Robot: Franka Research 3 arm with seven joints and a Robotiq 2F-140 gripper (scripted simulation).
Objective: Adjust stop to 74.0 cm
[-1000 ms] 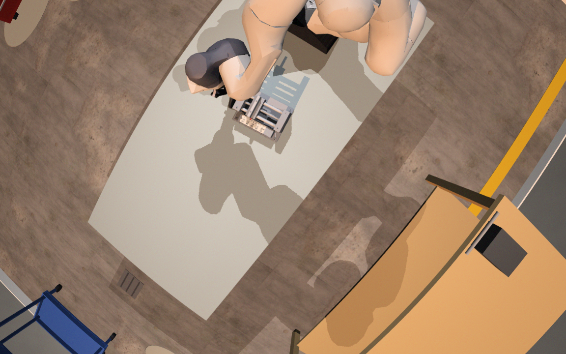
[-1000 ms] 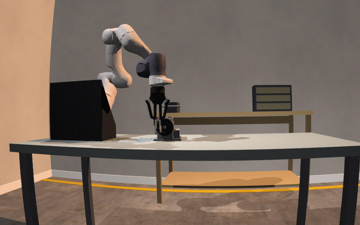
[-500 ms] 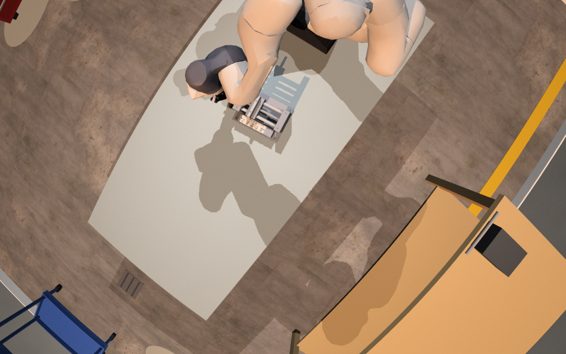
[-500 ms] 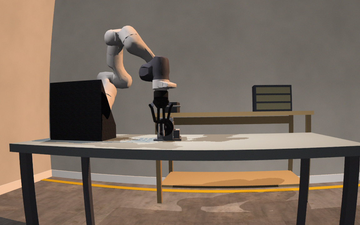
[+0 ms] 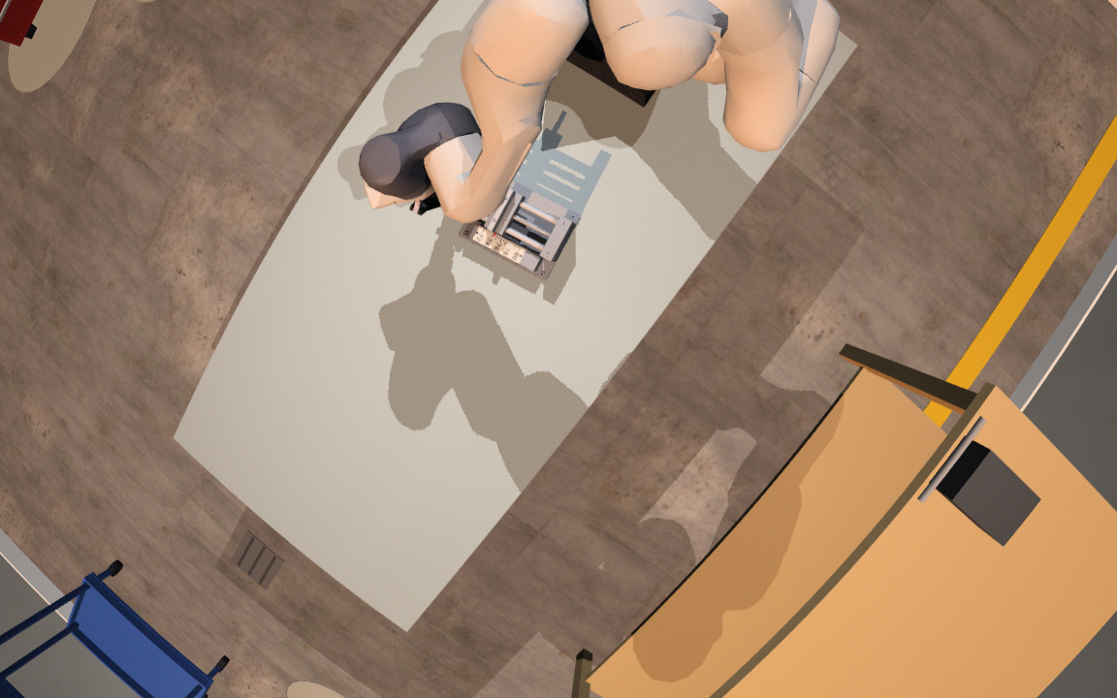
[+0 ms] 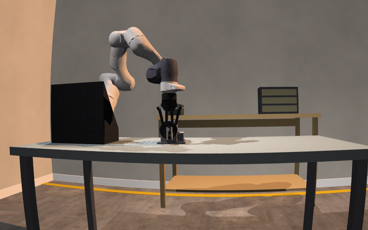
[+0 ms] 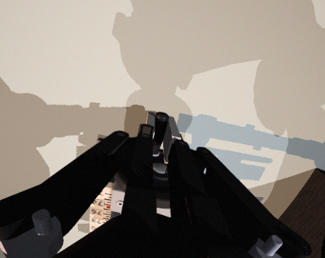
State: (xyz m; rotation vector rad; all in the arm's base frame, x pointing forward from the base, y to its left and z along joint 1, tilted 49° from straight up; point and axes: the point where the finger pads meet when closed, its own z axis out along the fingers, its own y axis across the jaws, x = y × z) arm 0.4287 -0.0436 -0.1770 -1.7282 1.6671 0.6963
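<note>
The black handwheel is 20 mm to the left of my hand and 10 mm below it.
</note>
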